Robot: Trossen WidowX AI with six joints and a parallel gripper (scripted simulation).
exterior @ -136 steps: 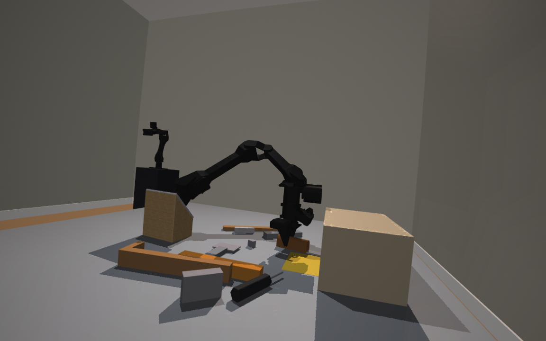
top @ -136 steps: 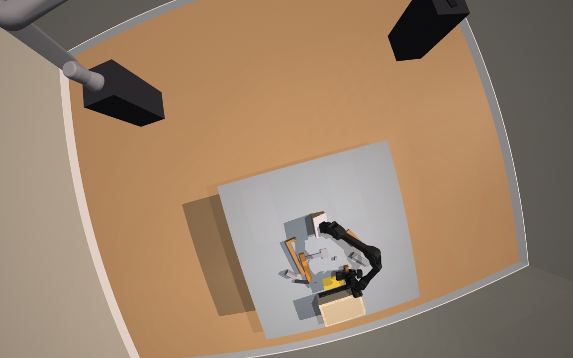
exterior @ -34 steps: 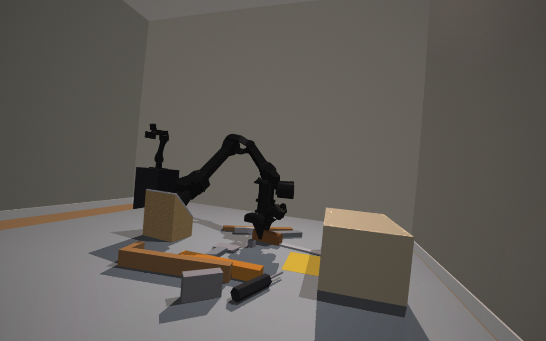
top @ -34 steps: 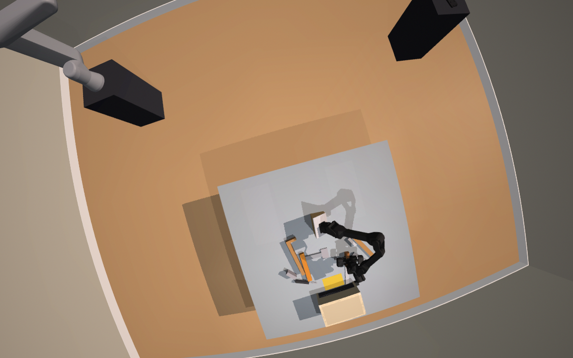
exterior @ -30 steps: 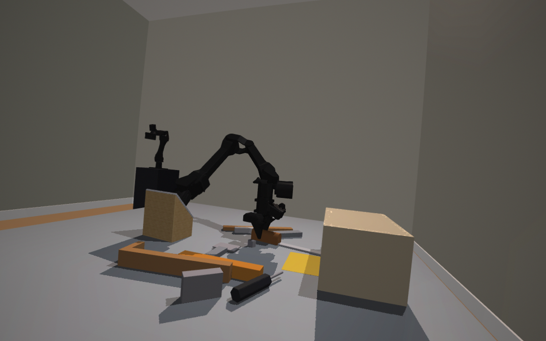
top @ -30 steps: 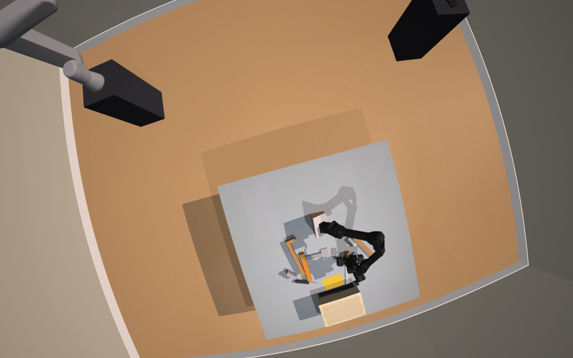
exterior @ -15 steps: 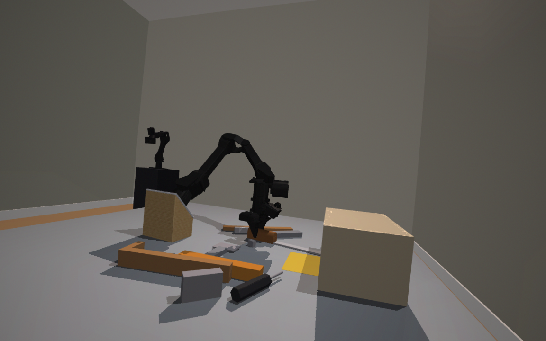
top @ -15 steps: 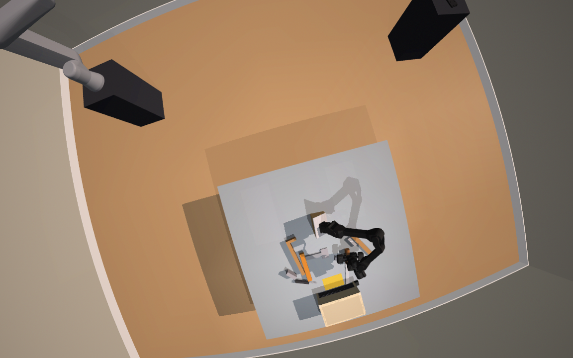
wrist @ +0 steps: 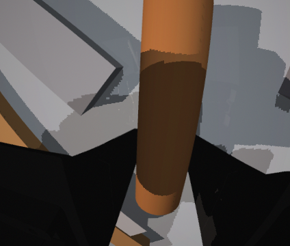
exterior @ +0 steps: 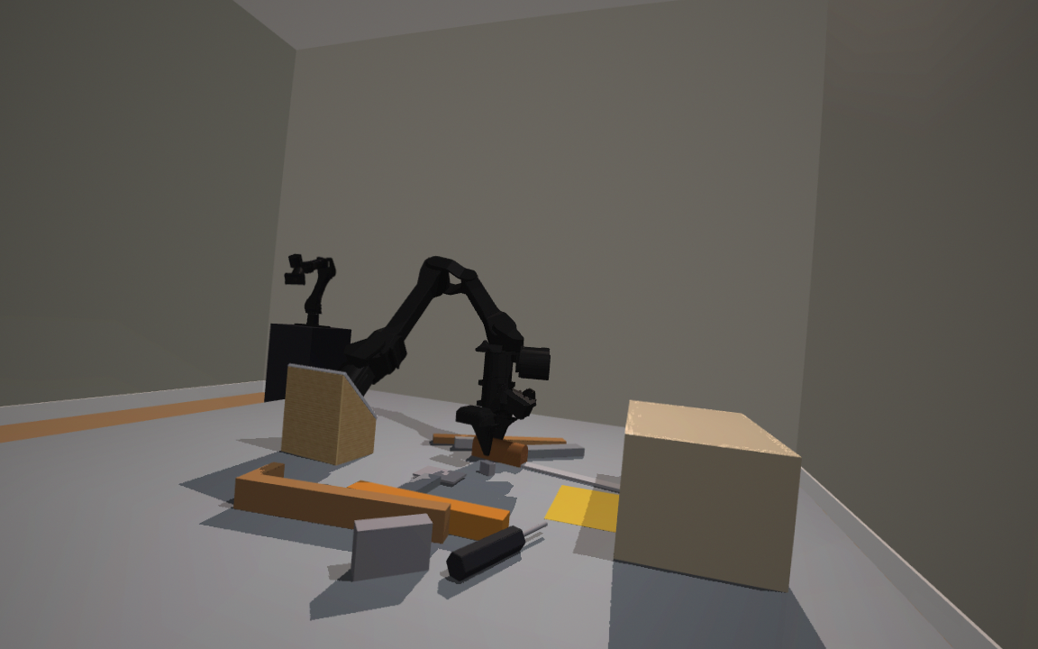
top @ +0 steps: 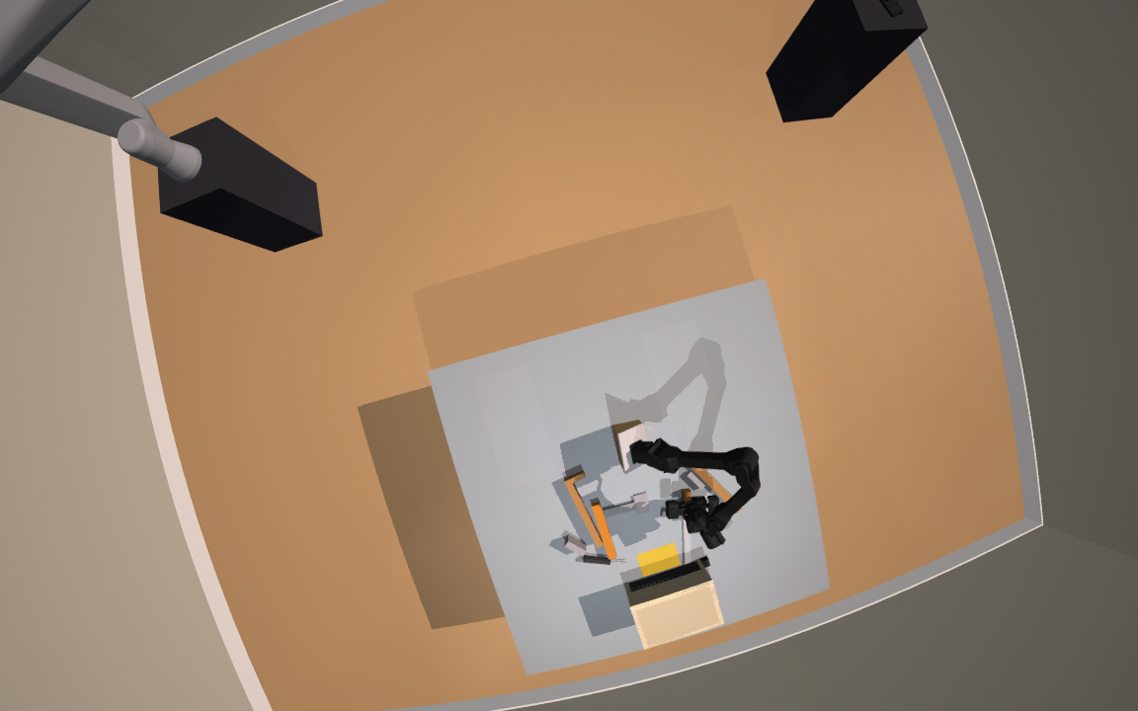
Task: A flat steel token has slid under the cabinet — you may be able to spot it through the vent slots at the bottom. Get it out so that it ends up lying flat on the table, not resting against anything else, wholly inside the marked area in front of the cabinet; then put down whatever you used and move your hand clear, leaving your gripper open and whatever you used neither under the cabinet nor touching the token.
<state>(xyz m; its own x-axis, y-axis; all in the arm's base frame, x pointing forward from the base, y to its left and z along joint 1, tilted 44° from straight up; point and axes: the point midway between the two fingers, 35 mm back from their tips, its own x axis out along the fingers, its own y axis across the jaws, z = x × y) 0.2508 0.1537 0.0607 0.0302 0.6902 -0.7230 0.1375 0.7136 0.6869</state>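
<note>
Right now my gripper tip is 90 mm to the left of the grey cube and 30 mm short of it. From my gripper tip the other things lie so: grey bar: 90 mm to the left, 90 mm ahead; then orange stick: 110 mm to the left, 30 mm behind; then grey t-shaped piece: 210 mm to the right, 20 mm behind.
</note>
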